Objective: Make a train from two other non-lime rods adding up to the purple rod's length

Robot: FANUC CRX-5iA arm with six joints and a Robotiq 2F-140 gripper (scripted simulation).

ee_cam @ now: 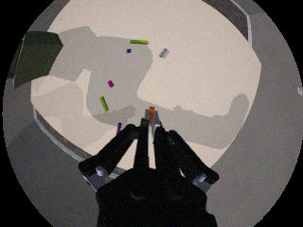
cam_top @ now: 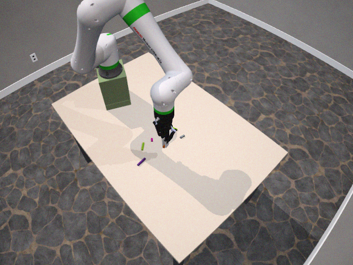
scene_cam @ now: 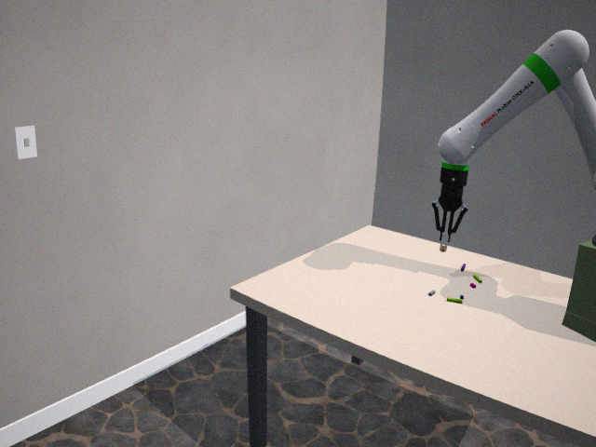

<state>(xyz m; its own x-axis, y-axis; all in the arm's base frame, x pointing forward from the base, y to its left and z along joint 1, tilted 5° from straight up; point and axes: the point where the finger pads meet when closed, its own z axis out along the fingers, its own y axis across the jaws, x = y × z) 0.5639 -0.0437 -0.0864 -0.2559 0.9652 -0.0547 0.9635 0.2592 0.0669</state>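
Now: hand 14 cm past the magenta rod, 1 cm to the right of it and 13 cm above it. Round my hand: orange rod 3 cm below; then purple rod 6 cm behind, 13 cm to the right, 13 cm below; then grey rod 3 cm behind, 16 cm to the left, 13 cm below.
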